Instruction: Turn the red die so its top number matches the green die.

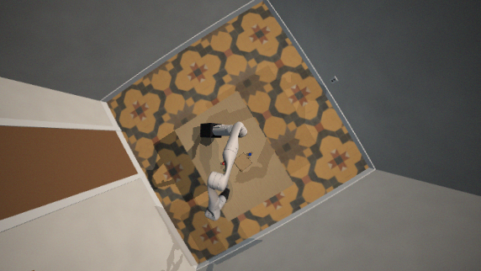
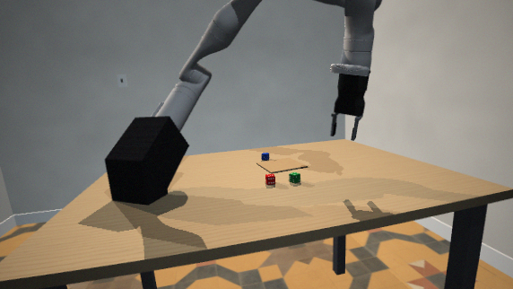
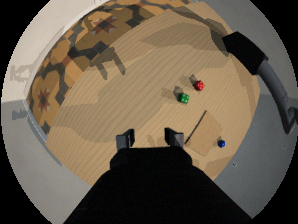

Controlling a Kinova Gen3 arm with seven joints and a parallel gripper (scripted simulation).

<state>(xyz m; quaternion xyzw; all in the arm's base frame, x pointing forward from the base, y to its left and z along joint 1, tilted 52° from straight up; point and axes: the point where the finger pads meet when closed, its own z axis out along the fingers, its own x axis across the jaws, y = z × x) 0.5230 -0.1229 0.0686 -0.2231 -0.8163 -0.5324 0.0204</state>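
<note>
Now: hand 14 cm past the green die, 1 cm to the right of it and 13 cm above it. From my hand the other things lie so: tan mat 18 cm behind, 19 cm to the left, 14 cm below; blue die 25 cm behind, 28 cm to the left, 13 cm below; red die 21 cm behind, 13 cm below.
</note>
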